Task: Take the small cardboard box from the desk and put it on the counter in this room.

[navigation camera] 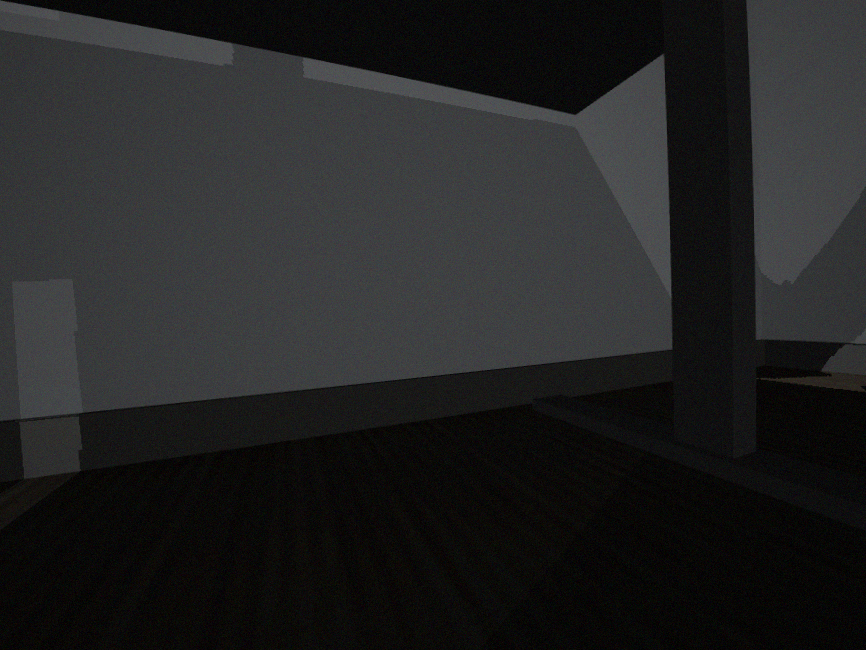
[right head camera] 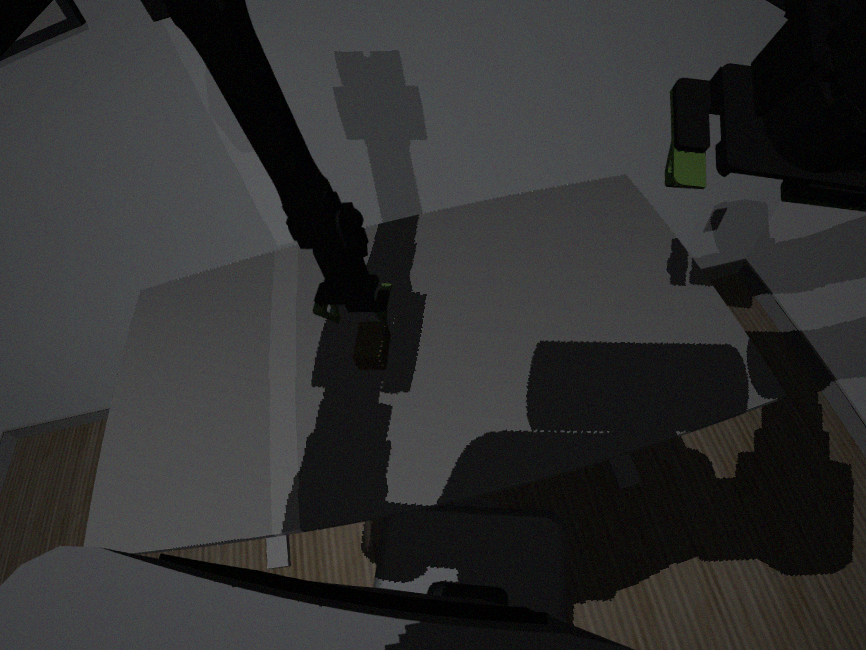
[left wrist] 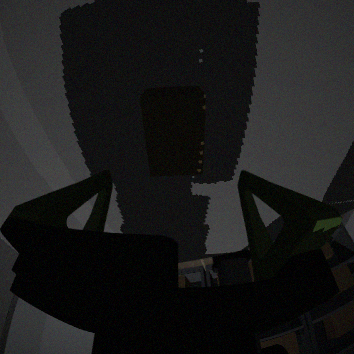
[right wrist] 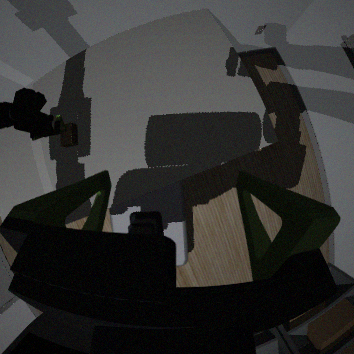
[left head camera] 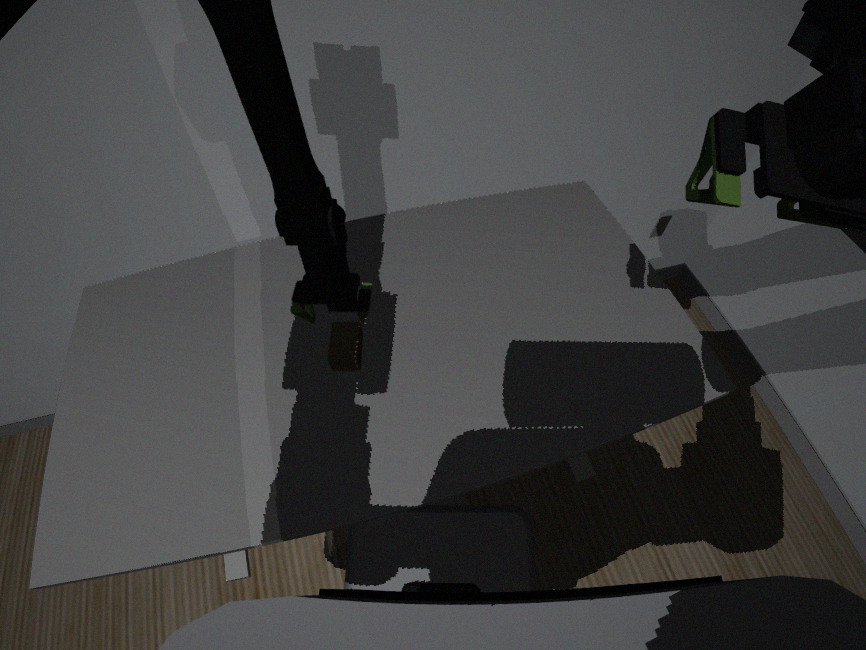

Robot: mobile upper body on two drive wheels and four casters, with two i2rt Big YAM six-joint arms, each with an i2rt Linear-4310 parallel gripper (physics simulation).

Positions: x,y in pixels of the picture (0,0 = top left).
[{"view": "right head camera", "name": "my left gripper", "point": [361,321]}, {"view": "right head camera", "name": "my right gripper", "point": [725,185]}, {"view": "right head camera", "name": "desk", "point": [535,334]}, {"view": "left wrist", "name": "my left gripper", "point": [174,177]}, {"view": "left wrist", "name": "small cardboard box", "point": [173,117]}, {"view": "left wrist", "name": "desk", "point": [271,82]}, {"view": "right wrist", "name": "my right gripper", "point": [173,177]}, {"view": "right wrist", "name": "desk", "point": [161,101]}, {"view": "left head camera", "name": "my left gripper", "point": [338,321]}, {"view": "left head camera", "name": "my right gripper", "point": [734,202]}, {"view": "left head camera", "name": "small cardboard box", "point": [345,348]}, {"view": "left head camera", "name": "desk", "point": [197,416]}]
